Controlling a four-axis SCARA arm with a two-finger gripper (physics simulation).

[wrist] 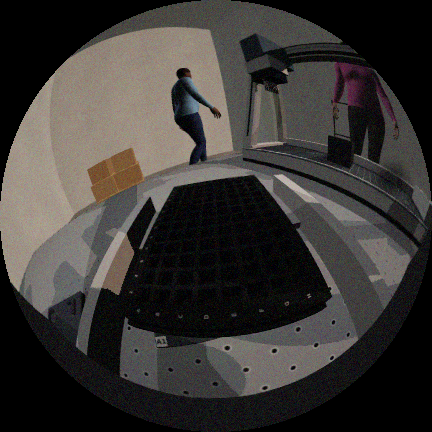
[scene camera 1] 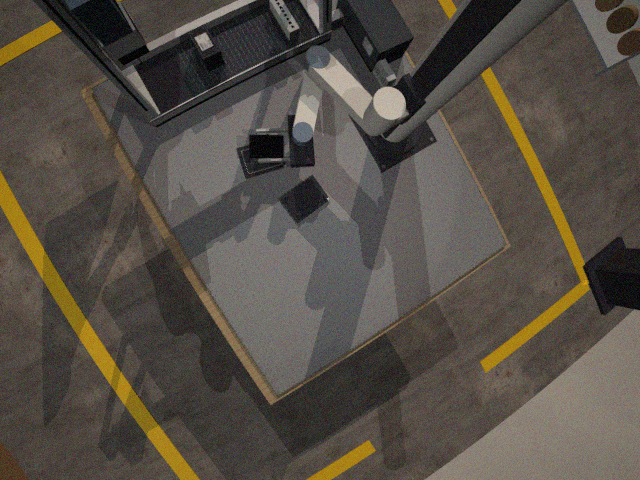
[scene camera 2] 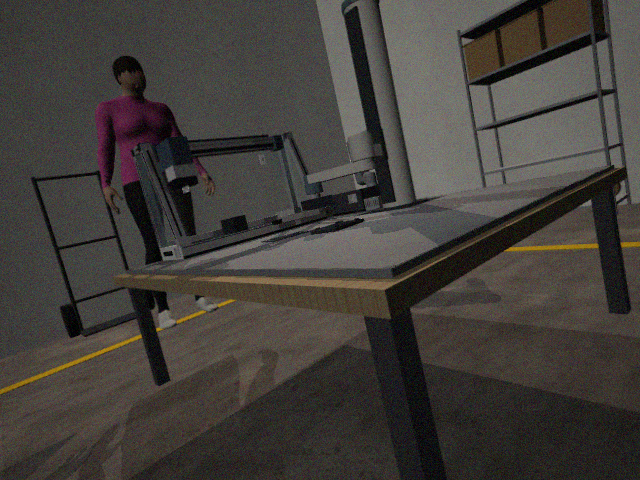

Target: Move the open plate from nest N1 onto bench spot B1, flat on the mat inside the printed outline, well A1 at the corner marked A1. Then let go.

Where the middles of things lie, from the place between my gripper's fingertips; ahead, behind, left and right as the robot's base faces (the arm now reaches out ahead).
The dark well plate (scene camera 1: 260, 146) is 3 cm behind my hand and 2 cm to the left of it.
